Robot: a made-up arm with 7 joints. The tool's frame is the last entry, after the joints. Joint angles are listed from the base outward.
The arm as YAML. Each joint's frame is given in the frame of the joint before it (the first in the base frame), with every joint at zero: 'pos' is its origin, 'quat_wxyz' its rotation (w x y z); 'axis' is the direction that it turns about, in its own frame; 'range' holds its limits. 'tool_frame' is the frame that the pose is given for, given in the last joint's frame.
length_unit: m
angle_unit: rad
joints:
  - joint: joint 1
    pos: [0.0, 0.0, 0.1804]
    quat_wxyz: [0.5, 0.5, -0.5, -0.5]
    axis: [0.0, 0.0, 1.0]
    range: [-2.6, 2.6]
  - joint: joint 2
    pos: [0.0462, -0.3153, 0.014]
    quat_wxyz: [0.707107, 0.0, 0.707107, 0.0]
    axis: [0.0, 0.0, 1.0]
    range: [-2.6, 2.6]
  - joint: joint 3
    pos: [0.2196, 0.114, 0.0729]
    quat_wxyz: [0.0, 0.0, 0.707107, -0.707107]
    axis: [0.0, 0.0, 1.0]
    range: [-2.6, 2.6]
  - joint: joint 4
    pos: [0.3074, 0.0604, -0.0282]
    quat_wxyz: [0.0, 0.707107, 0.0, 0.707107]
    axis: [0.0, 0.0, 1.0]
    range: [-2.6, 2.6]
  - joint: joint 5
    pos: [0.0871, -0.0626, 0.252]
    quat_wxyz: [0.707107, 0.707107, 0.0, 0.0]
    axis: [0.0, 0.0, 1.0]
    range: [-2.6, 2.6]
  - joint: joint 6
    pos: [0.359, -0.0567, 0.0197]
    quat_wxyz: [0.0, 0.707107, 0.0, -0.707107]
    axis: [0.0, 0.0, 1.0]
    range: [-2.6, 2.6]
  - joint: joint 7
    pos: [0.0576, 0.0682, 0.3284]
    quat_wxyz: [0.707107, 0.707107, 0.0, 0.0]
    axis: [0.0, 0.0, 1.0]
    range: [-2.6, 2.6]
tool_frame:
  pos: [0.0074, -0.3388, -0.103]
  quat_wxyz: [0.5, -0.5, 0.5, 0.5]
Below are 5 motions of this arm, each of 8 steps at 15 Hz.
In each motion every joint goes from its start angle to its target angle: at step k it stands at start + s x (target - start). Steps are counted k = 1, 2, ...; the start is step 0. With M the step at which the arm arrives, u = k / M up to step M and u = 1 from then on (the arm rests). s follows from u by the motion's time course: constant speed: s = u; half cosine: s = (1 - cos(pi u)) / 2; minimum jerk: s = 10 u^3 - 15 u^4 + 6 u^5.
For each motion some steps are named. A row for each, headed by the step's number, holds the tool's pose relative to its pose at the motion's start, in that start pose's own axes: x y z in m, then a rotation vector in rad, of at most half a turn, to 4 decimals.
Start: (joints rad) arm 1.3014 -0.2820 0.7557 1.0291 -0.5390 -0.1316 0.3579
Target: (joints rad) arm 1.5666 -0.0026 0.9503 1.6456 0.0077 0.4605 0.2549
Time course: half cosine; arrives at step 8
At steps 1, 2, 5, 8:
1: -0.0023 -0.0024 -0.0029 -0.0274 0.0109 0.0244
2: -0.0108 -0.0094 -0.0117 -0.1023 0.0487 0.0923
5: -0.0961 -0.0554 -0.0521 -0.3861 0.3760 0.3828
8: -0.1763 -0.0855 -0.0560 -0.4611 0.6400 0.4915

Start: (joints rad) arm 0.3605 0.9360 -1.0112 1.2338 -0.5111 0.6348 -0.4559
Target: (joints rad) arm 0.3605 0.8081 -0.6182 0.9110 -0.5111 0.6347 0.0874
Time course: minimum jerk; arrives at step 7
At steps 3, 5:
3: 0.0432 -0.0042 0.0490 -0.0161 0.0053 -0.1116
5: 0.0895 -0.0310 0.1086 -0.0493 0.0518 -0.2680

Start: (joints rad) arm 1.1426 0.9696 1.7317 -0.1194 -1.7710 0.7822 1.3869
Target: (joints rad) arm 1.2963 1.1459 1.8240 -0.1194 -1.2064 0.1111 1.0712
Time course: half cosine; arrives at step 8
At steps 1, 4, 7, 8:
1: -0.0135 0.0123 -0.0075 0.0257 0.0349 0.0074
4: -0.1952 0.1490 -0.0393 0.3197 0.4691 0.0869
7: -0.3719 0.2384 0.0316 0.5667 0.9205 0.1530
8: -0.3848 0.2428 0.0411 0.5843 0.9584 0.1582

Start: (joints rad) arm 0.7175 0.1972 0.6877 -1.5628 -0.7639 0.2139 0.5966
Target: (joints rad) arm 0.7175 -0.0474 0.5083 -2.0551 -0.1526 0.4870 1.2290
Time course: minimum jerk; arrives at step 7
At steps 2, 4, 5, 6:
2: -0.0224 -0.0034 -0.0102 -0.0474 0.0936 0.0523
4: -0.0780 0.0034 -0.0180 -0.1481 0.3451 0.2535
5: -0.0904 0.0171 -0.0134 -0.1637 0.4238 0.3472
6: -0.0934 0.0275 -0.0098 -0.1646 0.4563 0.3956

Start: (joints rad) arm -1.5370 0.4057 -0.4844 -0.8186 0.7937 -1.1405 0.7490
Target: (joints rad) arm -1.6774 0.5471 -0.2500 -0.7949 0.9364 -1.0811 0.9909
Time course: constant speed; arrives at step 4
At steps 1, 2, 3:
1: 0.0055 0.0488 0.0145 -0.0089 -0.0098 0.0025
2: 0.0101 0.0970 0.0332 -0.0166 -0.0190 0.0065
3: 0.0137 0.1440 0.0561 -0.0230 -0.0279 0.0122

